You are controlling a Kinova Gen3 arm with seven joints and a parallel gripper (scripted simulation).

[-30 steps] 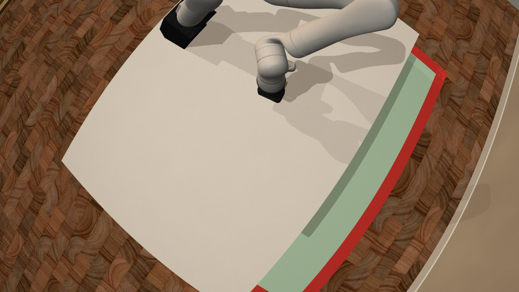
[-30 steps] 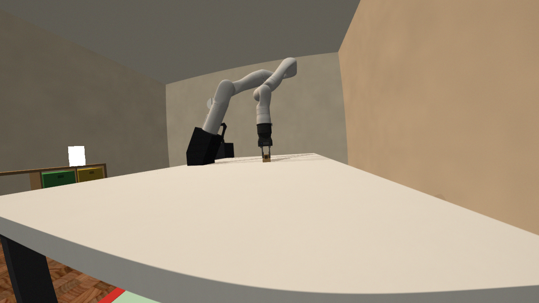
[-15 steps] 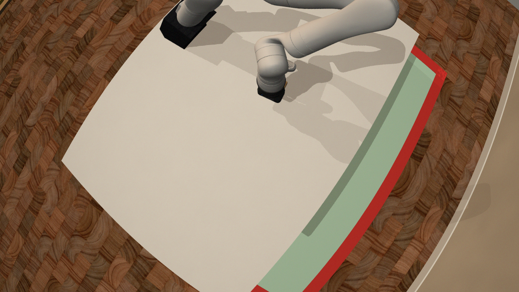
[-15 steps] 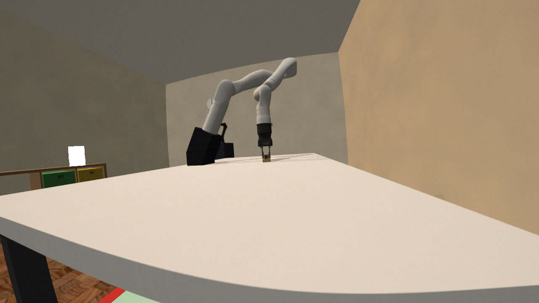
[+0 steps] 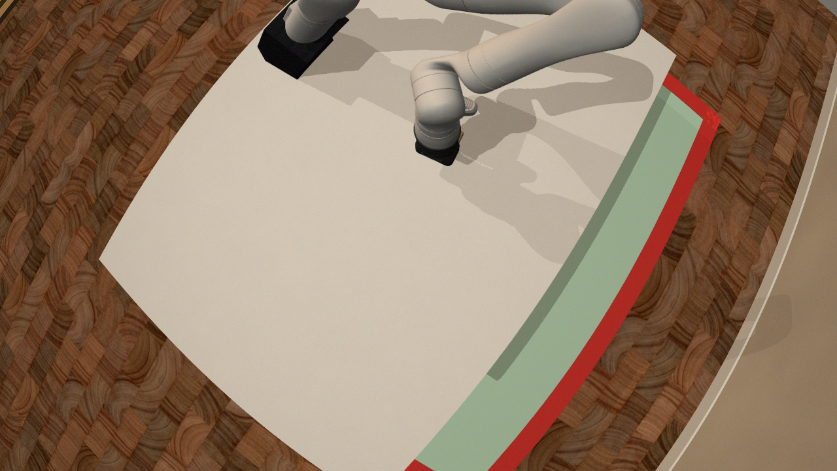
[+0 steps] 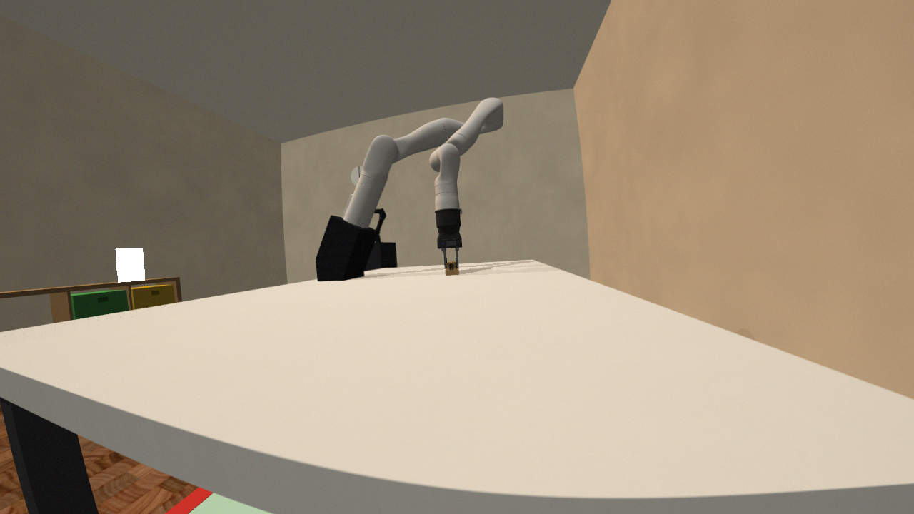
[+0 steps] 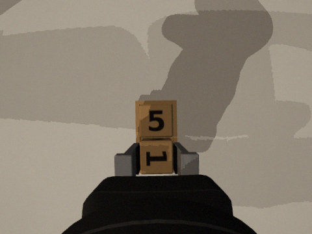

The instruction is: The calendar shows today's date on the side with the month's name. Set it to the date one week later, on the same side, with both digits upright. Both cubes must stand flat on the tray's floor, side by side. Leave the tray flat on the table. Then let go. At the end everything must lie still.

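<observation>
My gripper is now 10 mm past the wooden tray, 20 mm to the right of it and 30 mm above it.
</observation>
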